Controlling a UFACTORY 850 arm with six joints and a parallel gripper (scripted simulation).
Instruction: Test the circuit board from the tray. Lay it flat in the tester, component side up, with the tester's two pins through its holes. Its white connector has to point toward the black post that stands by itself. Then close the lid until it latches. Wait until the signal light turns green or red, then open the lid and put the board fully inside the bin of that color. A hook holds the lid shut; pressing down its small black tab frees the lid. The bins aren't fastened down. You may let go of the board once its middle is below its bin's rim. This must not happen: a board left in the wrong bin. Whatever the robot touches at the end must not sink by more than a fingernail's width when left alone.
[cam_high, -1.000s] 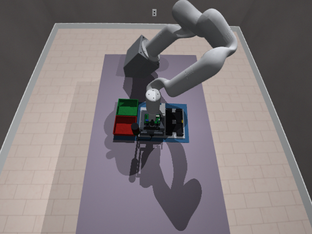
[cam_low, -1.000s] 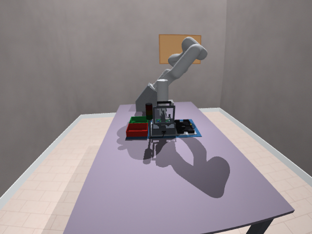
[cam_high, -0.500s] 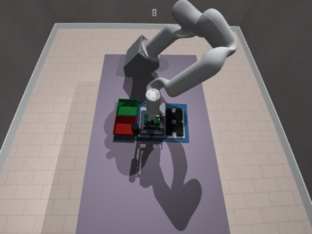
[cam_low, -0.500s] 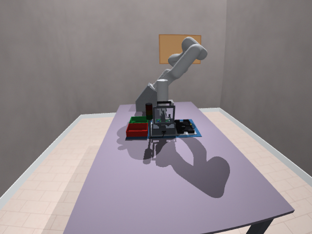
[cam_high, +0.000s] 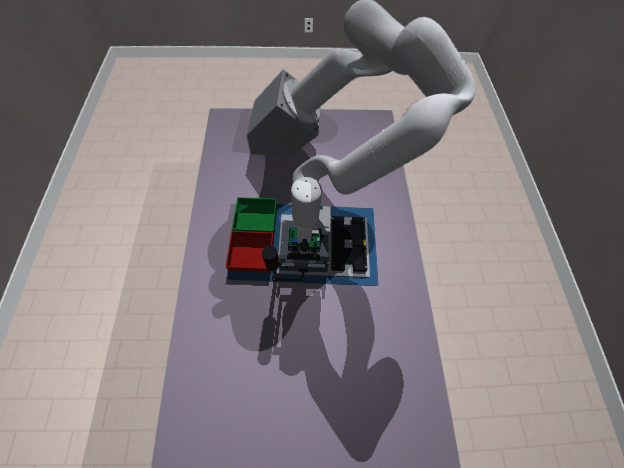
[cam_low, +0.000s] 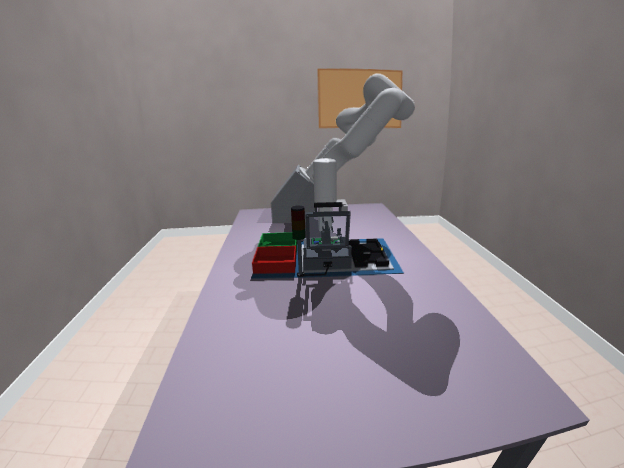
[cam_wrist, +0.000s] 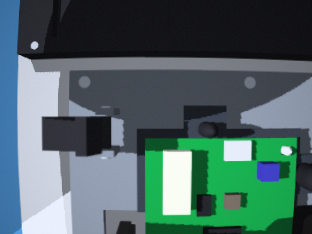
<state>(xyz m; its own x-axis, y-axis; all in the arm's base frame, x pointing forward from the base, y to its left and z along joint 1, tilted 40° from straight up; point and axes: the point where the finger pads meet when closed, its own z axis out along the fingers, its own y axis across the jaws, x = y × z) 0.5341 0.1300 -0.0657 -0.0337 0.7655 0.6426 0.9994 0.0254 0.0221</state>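
Now: the green circuit board right at my hand. Also, from my hand: clear lid 120 mm ahead, 100 mm above; red bin 200 mm to the right, 60 mm below, 50 mm ahead; tester nest 10 mm to the left, 10 mm below.
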